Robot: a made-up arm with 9 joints. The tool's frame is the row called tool. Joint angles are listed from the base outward.
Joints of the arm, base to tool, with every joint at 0 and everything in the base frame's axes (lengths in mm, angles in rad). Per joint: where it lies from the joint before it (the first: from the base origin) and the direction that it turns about. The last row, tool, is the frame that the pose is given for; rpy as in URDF.
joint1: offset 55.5 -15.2 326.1 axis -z
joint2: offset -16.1 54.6 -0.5 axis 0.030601 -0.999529 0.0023
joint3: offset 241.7 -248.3 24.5 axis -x
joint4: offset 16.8 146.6 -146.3 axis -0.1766 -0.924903 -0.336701
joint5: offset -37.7 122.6 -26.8 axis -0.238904 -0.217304 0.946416
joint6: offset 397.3 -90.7 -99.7 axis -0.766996 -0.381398 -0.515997
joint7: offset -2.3 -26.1 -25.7 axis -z
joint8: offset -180.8 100.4 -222 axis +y
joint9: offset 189.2 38.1 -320 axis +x
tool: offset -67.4 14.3 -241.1 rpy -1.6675 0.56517 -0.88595
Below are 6 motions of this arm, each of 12 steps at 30 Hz.
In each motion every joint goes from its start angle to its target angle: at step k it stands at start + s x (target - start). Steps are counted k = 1, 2, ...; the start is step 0. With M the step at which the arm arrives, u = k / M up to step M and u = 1 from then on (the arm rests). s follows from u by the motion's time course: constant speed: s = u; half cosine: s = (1 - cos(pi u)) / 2; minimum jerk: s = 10 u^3 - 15 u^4 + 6 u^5.
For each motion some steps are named. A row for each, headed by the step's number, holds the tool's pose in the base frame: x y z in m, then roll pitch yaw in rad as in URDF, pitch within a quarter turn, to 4 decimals.
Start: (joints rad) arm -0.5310 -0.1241 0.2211 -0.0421 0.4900 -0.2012 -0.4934 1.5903 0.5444
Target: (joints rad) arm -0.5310 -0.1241 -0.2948 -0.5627 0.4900 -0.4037 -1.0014 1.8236 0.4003
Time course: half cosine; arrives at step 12
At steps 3, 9, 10, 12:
3: 0.2759 -0.4256 -0.1680 2.3252 0.3756 -1.1977
9: 0.4051 -0.2672 -0.3074 1.8202 0.9618 -0.8703
10: 0.4077 -0.2302 -0.3371 1.8028 1.0468 -0.8145
12: 0.4065 -0.1957 -0.3623 1.8019 1.1201 -0.7564

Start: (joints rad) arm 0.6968 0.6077 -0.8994 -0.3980 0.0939 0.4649 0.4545 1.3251 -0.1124
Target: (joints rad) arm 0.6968 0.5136 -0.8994 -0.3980 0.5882 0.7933 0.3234 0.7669 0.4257
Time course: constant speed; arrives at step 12
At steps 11, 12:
11: 1.0236 0.4034 0.1131 -0.5202 0.9689 -0.5378
12: 1.0601 0.3808 0.1355 -0.4685 0.8897 -0.5203

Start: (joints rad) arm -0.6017 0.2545 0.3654 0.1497 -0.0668 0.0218 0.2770 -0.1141 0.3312
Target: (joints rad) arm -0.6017 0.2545 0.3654 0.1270 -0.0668 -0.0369 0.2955 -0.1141 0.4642
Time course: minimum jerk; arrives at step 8
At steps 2, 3, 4, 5, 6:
2: 1.0429 0.3521 -0.4500 -1.1340 0.1932 -0.3858
3: 1.0331 0.3602 -0.4542 -1.1206 0.2151 -0.3663
4: 1.0200 0.3706 -0.4594 -1.1021 0.2436 -0.3406
5: 1.0067 0.3808 -0.4641 -1.0826 0.2717 -0.3145
6: 0.9963 0.3884 -0.4674 -1.0670 0.2930 -0.2942

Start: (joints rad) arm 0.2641 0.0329 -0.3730 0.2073 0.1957 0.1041 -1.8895 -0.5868 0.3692
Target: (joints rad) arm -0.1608 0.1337 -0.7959 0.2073 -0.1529 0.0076 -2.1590 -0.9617 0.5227
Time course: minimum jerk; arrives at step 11
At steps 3, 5, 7, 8, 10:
3: 0.6377 0.2286 -0.3232 -1.1905 -0.0258 1.2133
5: 0.5548 0.3836 -0.1959 -1.1153 -0.2569 1.4297
7: 0.4234 0.5010 -0.0403 -1.0855 -0.5308 1.6969
8: 0.3664 0.5276 0.0200 -1.0952 -0.6377 1.8141
10: 0.3107 0.5428 0.0764 -1.1198 -0.7387 1.9381

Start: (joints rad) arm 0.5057 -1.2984 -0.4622 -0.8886 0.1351 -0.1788 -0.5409 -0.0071 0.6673
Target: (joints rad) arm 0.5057 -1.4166 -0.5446 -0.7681 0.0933 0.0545 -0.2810 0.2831 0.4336
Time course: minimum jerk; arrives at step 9
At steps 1, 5, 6, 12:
1: -0.1104 0.6904 0.5549 1.6206 -0.1975 1.7363
5: -0.1734 0.7532 0.5300 1.6663 -0.0629 2.0488
6: -0.1897 0.7665 0.5240 1.6931 -0.0382 2.1470
12: -0.2051 0.7784 0.5188 1.7275 -0.0222 2.2565

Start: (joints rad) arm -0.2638 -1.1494 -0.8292 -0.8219 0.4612 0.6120 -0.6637 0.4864 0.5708
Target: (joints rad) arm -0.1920 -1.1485 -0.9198 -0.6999 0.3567 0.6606 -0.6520 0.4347 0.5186
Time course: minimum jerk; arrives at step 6
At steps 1, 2, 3, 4, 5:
1: -0.6849 0.3901 0.1177 1.0709 0.4950 2.8082
2: -0.6740 0.4134 0.1054 1.0956 0.5188 2.7903
3: -0.6539 0.4509 0.0851 1.1383 0.5580 2.7626
4: -0.6317 0.4869 0.0647 1.1831 0.5963 2.7379
5: -0.6173 0.5077 0.0526 1.2113 0.6189 2.7245

